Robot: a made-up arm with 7 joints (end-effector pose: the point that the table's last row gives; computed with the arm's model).
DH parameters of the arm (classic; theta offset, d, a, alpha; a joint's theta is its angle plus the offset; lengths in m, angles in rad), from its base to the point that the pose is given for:
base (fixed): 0 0 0 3.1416
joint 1: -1.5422 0 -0.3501 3.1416
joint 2: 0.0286 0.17 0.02 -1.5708
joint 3: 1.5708 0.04 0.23 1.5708
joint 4: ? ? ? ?
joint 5: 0 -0.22 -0.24 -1.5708
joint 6: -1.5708 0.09 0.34 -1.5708
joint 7: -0.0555 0 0.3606 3.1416
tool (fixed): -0.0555 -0.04 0 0
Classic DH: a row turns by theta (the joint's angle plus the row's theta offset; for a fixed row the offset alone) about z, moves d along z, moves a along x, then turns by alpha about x.
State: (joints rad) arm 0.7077 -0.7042 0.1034 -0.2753 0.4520 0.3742 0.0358
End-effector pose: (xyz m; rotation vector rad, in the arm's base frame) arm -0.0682 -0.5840 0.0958 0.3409 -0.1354 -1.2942
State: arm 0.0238 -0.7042 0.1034 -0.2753 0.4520 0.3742 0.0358
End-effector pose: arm 0.3161 -0.4957 0.0958 0.3467 -0.0126 -0.6177
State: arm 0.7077 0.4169 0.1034 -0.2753 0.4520 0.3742 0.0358
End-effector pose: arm 0.1298 -0.2502 0.0958 0.3362 0.0620 -0.1848
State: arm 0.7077 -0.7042 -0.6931 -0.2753 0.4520 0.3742 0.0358
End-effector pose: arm -0.0436 -0.5801 0.1850 0.9470 -0.7176 -1.1101
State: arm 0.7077 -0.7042 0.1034 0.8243 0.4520 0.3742 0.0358
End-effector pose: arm -0.1226 -0.5284 -0.3372 1.1399 0.7309 -1.4113
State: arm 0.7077 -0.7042 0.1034 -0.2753 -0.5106 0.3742 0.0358
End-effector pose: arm -0.1241 -0.6173 0.0166 -0.4426 0.4916 -1.5691
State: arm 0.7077 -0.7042 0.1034 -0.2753 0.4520 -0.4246 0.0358
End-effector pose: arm -0.2720 -0.4985 0.5948 -0.1710 -0.8263 -1.3680
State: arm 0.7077 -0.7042 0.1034 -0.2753 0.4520 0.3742 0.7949
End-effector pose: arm -0.3240 -0.5612 0.0220 0.4100 0.0006 -2.0434
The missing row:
joint 4: 0 -0.01 -0.06 1.5708
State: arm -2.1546 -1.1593 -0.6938 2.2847 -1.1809 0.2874 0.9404
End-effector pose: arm -0.0598 0.3493 -0.3435 -1.5968 0.4422 1.9085
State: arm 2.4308 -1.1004 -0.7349 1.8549 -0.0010 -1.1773 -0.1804
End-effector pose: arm -1.1801 0.1006 -0.1399 0.6245 -1.2732 -2.7420
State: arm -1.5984 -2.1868 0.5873 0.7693 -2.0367 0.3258 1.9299
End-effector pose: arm 0.5367 0.0803 0.0023 -2.6399 -0.9389 -0.4265
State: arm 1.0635 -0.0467 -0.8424 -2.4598 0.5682 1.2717 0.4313
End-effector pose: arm -0.0800 -0.2747 0.2880 0.0866 -1.5290 -1.2033
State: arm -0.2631 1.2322 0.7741 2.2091 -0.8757 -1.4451 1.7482
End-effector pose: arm 0.2726 0.1773 -0.3267 -0.9620 -0.5092 0.3105
